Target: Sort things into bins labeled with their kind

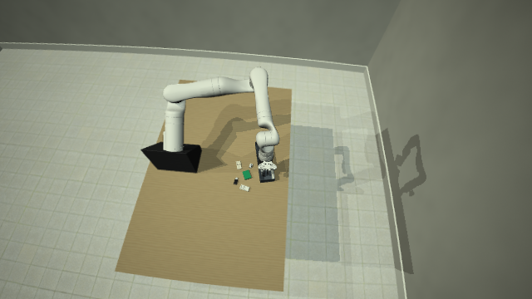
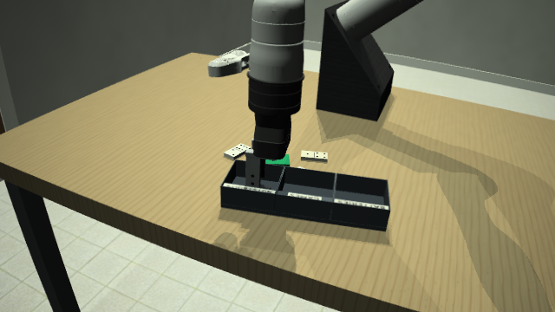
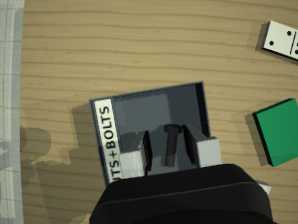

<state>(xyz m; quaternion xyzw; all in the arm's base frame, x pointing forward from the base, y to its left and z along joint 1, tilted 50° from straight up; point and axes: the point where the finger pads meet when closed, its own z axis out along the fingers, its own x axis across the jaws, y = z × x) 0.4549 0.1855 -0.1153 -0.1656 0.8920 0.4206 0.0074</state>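
Now: hand 3 cm above the black bolt. Also, from my hand: flat green piece 10 cm behind, 4 cm below, 2 cm to the right; then black three-part bin 8 cm to the left, 2 cm below, 2 cm behind; then small white thing 9 cm behind, 5 cm to the left, 3 cm below.
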